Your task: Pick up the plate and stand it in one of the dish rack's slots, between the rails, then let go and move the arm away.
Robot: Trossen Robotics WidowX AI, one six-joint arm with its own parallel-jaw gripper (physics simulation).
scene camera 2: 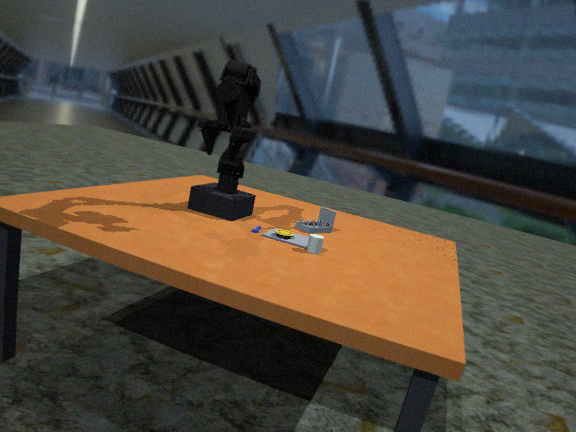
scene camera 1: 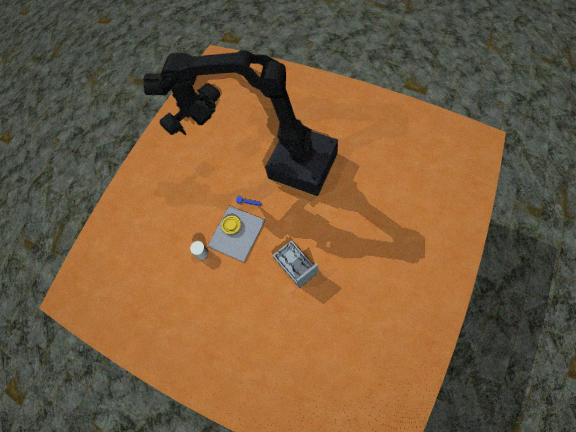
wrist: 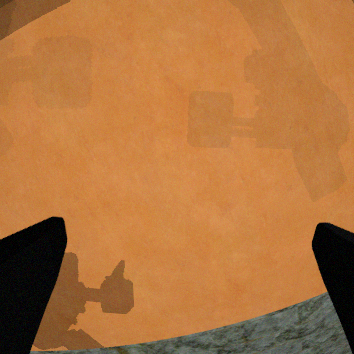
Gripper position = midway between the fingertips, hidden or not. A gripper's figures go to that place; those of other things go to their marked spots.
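Labels:
There's a grey dish rack (scene camera 1: 290,258) sitting 119 cm from the lens, and the gripper (scene camera 1: 196,124) is at 122 cm from the lens.

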